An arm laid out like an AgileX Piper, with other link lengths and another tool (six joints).
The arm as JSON. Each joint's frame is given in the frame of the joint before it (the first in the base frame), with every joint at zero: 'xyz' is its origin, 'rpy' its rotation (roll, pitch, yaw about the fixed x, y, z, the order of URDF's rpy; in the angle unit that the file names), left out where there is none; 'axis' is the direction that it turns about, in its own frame. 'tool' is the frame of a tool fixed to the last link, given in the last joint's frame.
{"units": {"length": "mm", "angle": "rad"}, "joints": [
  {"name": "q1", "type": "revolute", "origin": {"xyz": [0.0, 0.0, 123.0]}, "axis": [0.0, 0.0, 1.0]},
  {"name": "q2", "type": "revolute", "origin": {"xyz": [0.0, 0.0, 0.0]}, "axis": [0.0, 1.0, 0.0]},
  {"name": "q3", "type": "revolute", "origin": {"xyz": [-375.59, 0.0, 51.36]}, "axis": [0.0, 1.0, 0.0]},
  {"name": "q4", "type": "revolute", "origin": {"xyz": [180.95, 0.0, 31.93]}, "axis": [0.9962, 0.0, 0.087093]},
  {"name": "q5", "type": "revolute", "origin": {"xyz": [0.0, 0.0, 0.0]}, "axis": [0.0, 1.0, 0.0]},
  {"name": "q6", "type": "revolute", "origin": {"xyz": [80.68, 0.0, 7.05]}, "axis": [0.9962, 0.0, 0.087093]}
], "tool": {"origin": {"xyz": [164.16, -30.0, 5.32], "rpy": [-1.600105, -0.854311, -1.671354]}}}
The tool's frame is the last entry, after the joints.
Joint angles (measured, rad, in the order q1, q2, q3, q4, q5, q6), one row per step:
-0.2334, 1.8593, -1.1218, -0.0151, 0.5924, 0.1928
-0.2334, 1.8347, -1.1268, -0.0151, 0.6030, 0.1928
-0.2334, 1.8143, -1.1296, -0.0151, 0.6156, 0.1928
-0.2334, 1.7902, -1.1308, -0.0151, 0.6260, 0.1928
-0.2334, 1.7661, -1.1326, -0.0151, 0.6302, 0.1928
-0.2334, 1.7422, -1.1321, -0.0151, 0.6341, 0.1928
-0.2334, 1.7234, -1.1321, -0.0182, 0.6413, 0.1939
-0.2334, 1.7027, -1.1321, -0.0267, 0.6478, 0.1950
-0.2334, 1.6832, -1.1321, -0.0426, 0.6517, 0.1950
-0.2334, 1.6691, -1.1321, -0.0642, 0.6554, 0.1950
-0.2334, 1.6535, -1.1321, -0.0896, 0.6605, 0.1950
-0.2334, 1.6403, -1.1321, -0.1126, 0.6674, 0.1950
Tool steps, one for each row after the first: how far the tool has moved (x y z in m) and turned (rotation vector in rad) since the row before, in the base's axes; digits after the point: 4 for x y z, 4 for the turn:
-0.0012, 0.0003, 0.0097, -0.0045, -0.0185, -0.0001
-0.0025, 0.0006, 0.0074, -0.0026, -0.0103, -0.0002
-0.0028, 0.0006, 0.0085, -0.0035, -0.0145, -0.0001
-0.0014, 0.0003, 0.0090, -0.0051, -0.0211, -0.0001
-0.0022, 0.0005, 0.0083, -0.0045, -0.0190, -0.0001
-0.0028, 0.0001, 0.0063, -0.0049, -0.0108, 0.0004
-0.0030, -0.0007, 0.0071, -0.0102, -0.0122, 0.0029
-0.0026, -0.0020, 0.0071, -0.0174, -0.0119, 0.0071
-0.0023, -0.0030, 0.0054, -0.0214, -0.0056, 0.0094
-0.0029, -0.0035, 0.0060, -0.0249, -0.0049, 0.0105
-0.0031, -0.0031, 0.0049, -0.0221, -0.0013, 0.0089

